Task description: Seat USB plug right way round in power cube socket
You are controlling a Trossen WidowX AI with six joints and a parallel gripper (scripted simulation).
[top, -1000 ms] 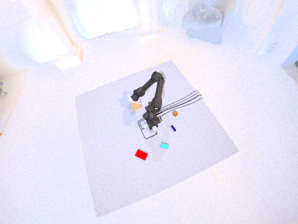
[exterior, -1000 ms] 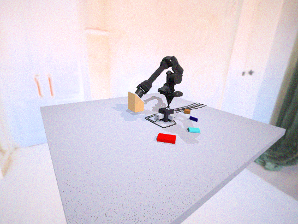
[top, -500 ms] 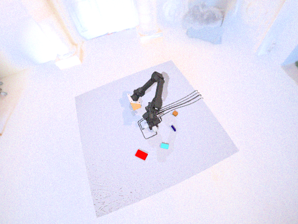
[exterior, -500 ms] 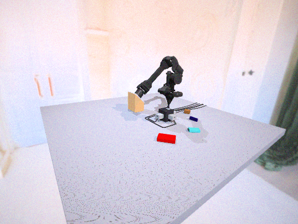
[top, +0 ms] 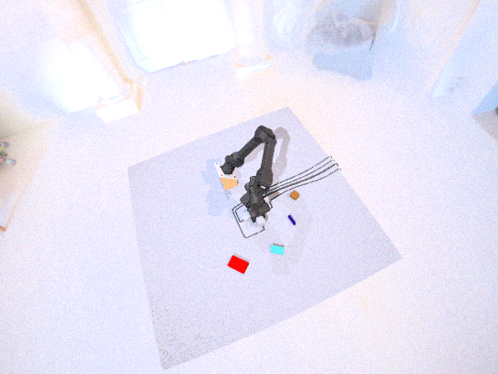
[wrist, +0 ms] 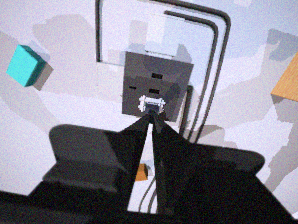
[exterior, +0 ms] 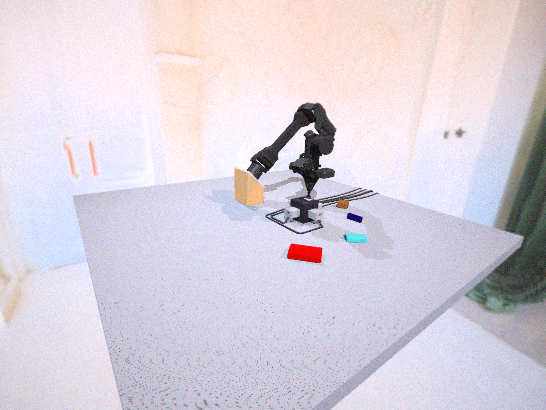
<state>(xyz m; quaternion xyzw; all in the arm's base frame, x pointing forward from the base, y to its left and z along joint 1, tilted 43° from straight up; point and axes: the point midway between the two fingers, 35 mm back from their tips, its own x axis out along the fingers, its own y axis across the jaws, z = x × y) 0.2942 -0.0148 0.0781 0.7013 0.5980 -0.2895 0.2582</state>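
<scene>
Now: the USB plug 2 cm below my gripper tip. Round my gripper tip: dark blue block: 14 cm ahead, 13 cm to the left, 10 cm below; cyan block: 23 cm ahead, 3 cm to the right, 10 cm below; red block: 19 cm ahead, 25 cm to the right, 10 cm below.
</scene>
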